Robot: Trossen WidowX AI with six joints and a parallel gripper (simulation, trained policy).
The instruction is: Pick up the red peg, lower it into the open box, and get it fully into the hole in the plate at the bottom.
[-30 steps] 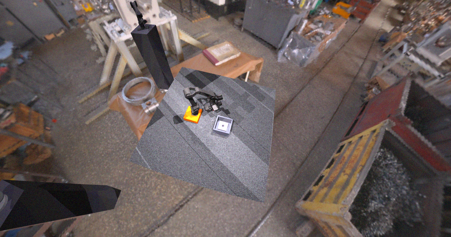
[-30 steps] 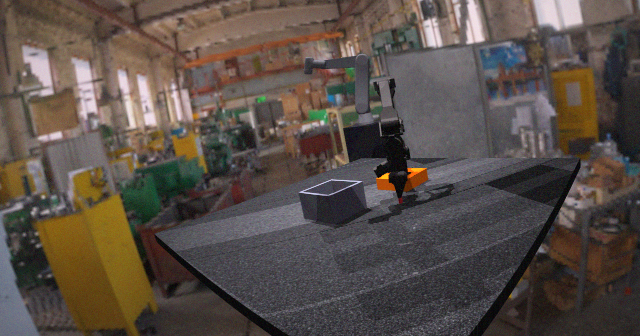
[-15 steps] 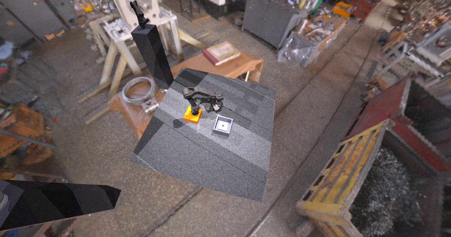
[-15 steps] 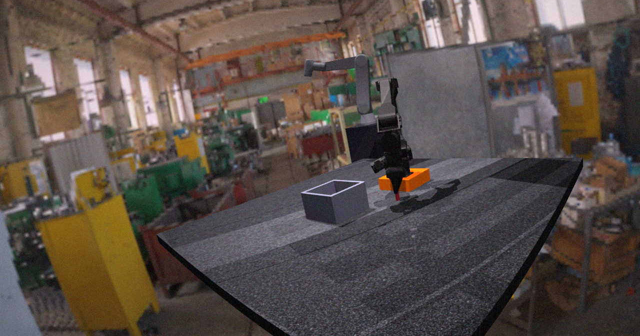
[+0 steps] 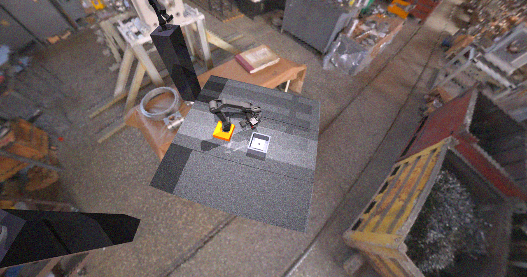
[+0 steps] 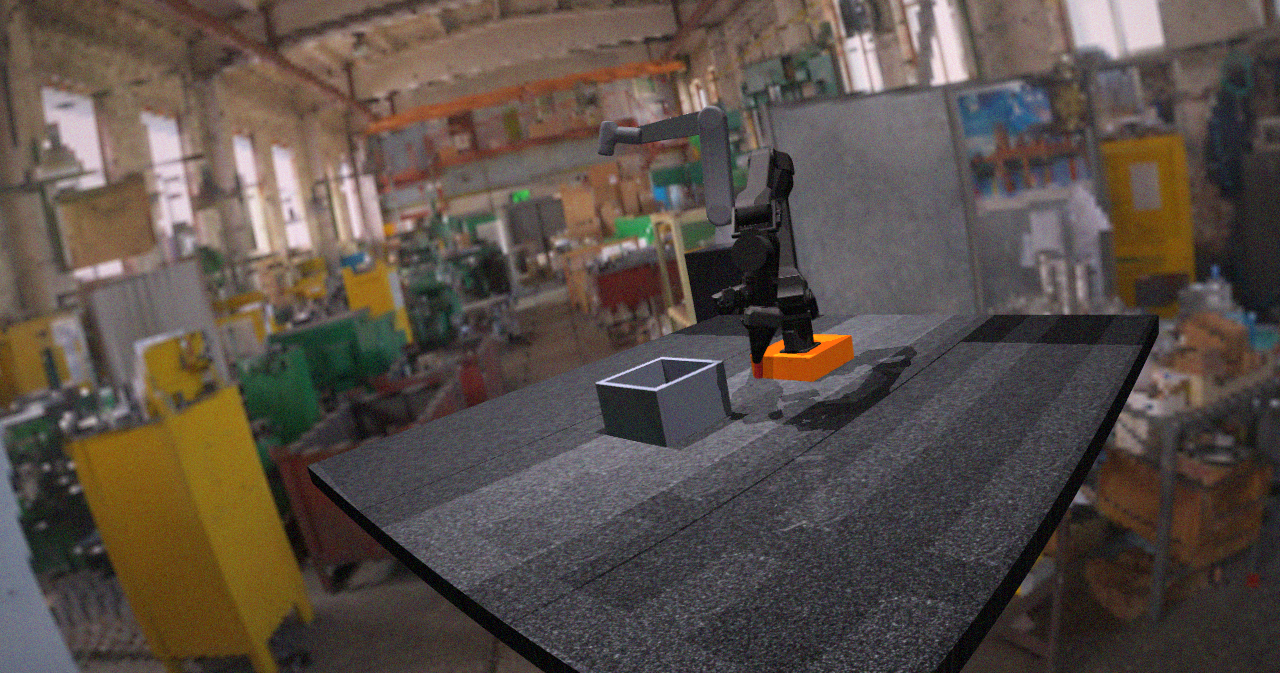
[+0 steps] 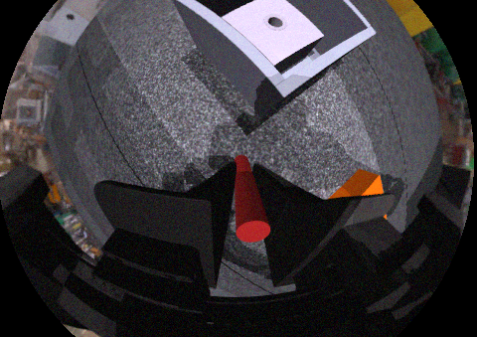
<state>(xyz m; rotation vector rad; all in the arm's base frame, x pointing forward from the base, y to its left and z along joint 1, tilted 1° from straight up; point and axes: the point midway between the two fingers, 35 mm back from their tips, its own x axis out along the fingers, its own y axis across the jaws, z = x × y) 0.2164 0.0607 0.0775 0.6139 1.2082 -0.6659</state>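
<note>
My gripper tip is now 140 mm to the left of the pale plate, 90 mm short of it and 40 mm above it. From my gripper tip the other things lie so: red peg: 10 mm behind, 10 mm above; then grey box: 140 mm to the right, 90 mm ahead, 60 mm below.
</note>
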